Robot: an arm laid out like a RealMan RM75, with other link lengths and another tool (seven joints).
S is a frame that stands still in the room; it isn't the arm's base.
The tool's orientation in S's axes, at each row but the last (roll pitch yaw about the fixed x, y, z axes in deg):
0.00 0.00 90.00
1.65 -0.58 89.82
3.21 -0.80 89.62
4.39 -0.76 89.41
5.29 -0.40 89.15
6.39 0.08 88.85
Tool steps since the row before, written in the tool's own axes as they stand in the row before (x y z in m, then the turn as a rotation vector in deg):
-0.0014 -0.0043 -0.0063 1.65 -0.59 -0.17
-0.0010 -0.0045 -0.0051 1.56 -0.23 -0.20
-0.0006 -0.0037 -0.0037 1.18 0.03 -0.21
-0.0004 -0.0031 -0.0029 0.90 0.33 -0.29
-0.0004 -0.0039 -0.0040 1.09 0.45 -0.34
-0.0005 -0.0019 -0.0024 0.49 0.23 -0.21
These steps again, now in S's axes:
0.0043 -0.0014 -0.0063 0.59 1.65 -0.17
0.0043 -0.0010 -0.0052 0.23 1.56 -0.19
0.0035 -0.0006 -0.0039 -0.03 1.18 -0.19
0.0029 -0.0004 -0.0031 -0.34 0.91 -0.25
0.0035 -0.0004 -0.0043 -0.46 1.10 -0.29
0.0016 -0.0005 -0.0026 -0.24 0.49 -0.18

